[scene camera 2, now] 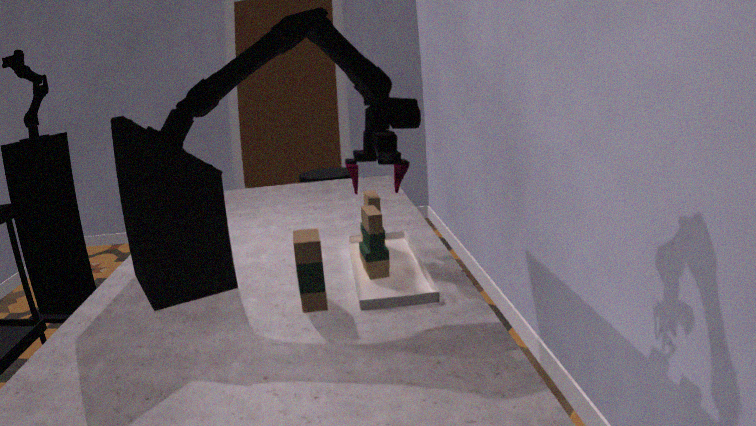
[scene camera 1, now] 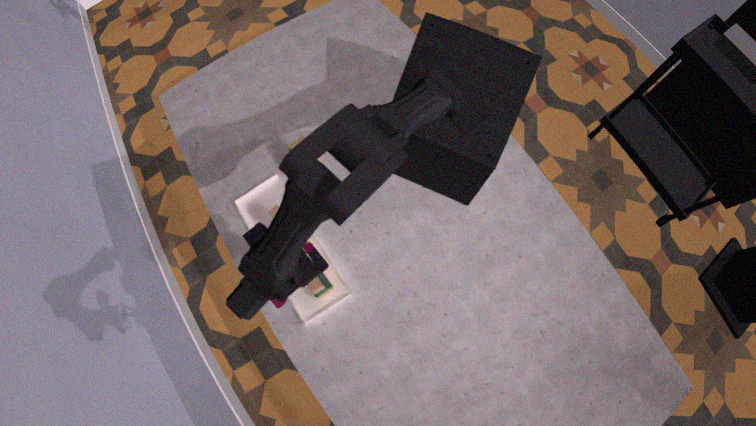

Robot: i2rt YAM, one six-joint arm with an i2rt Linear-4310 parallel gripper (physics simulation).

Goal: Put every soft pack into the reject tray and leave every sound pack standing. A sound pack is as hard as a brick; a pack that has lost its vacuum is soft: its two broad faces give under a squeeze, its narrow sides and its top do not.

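Places are measured from the arm's base along level axes (x ahead, y left, z up), in centimetres.
Where they show: gripper, between the fingertips: (scene camera 2: pixel 376 193) (scene camera 1: pixel 302 277); arm's base, origin of its link: (scene camera 2: pixel 167 144) (scene camera 1: pixel 449 89).
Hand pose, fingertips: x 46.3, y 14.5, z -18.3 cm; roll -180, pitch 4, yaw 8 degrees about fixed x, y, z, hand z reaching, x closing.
Things, the pixels of their centre, and the offset from my fingertips. "*": a spot on its surface instead. Level surfaces: height alone.
- white tray, middle of its body: (scene camera 2: pixel 386 264) (scene camera 1: pixel 289 245) dx +0.6, dy -12.3, dz -13.4 cm
- pack with a tan top, middle of its body: (scene camera 1: pixel 308 274) (scene camera 2: pixel 370 198) dx -1.4, dy -0.2, dz -1.1 cm
- green pack, a spot on its surface: (scene camera 1: pixel 323 287) * dx -2.7, dy +3.7, dz -3.2 cm
- tan-green-tan pack, a spot on its surface: (scene camera 2: pixel 310 270) * dx -14.5, dy -31.8, dz -6.0 cm
- grey table, height of its surface: dz -14.5 cm
My gripper (scene camera 1: pixel 294 275) (scene camera 2: pixel 376 191) is open, its magenta fingers wide apart, above the far end of the white tray (scene camera 1: pixel 328 307) (scene camera 2: pixel 399 302). A pack with a tan top (scene camera 2: pixel 371 198) shows just below and between the fingertips, not gripped; its lower part is hidden. A tan and green pack (scene camera 1: pixel 323 287) shows at that end in scene camera 1. Nearer in scene camera 2, stepped tan and green blocks (scene camera 2: pixel 374 240) stand in the tray; whether they are one pack or overlapping packs is unclear. Another tan-green-tan pack (scene camera 2: pixel 310 270) stands upright on the table beside the tray.
The arm's black pedestal (scene camera 1: pixel 470 95) (scene camera 2: pixel 174 222) stands on the grey table (scene camera 1: pixel 476 291) (scene camera 2: pixel 296 402). A wall (scene camera 2: pixel 581 158) runs along the tray side of the table. A second dark arm on a stand (scene camera 2: pixel 44 222) is at the far left in scene camera 2.
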